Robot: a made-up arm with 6 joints.
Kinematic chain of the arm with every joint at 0, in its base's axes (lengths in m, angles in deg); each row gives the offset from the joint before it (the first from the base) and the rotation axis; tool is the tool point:
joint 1: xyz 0 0 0.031 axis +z
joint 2: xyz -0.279 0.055 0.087 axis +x
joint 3: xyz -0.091 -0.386 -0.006 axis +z
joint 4: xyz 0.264 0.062 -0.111 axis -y
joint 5: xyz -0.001 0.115 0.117 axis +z
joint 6: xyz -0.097 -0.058 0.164 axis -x
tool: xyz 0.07 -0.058 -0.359
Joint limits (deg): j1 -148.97..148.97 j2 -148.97..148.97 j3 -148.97..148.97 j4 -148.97..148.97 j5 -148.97..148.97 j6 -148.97..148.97
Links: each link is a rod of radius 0.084 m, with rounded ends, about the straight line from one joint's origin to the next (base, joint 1, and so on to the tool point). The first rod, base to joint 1, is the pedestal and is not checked.
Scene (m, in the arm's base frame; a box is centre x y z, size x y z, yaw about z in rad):
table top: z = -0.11
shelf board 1: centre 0.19 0.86 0 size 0.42 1.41 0.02 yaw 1.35
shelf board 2: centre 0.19 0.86 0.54 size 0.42 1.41 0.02 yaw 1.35
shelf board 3: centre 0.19 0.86 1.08 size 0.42 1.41 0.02 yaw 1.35
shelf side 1: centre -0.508 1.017 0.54 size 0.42 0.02 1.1 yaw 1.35
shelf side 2: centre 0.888 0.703 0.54 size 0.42 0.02 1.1 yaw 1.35
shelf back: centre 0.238 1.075 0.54 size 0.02 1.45 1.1 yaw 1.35
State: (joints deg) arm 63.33 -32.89 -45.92 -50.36 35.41 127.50
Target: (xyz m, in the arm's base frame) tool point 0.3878 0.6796 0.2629
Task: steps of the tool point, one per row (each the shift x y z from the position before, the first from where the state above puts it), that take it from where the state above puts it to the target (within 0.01 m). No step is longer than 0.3 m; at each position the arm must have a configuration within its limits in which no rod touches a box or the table.
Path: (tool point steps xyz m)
1: 0.0753 0.2593 -0.1177
2: -0.0353 0.2672 -0.1257
3: -0.1392 0.2298 -0.1285
4: -0.2178 0.1535 -0.1257

